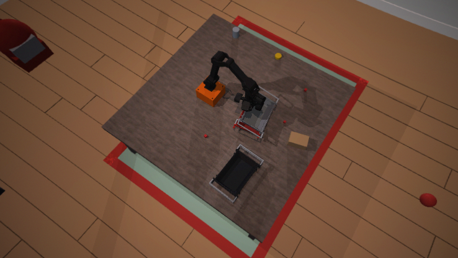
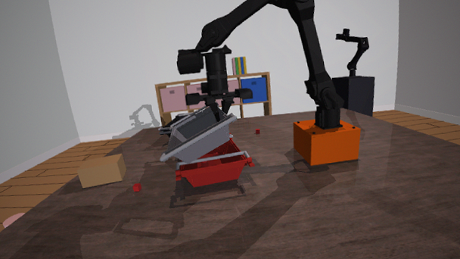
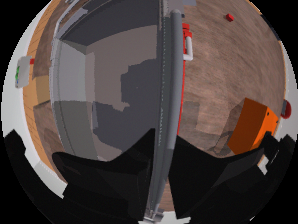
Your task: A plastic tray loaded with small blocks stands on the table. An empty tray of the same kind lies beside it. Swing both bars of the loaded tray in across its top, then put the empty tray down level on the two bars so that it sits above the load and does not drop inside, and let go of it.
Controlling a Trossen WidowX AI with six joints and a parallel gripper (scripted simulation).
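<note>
My gripper tip is now 70 mm short of the grey tray and 10 mm to the right of it. Also, from my gripper tip: cardboard box 390 mm ahead, 10 mm to the left, 90 mm below; grey cylinder 460 mm behind, 590 mm to the left, 90 mm below; yellow disc 60 mm behind, 580 mm to the left, 120 mm below.
</note>
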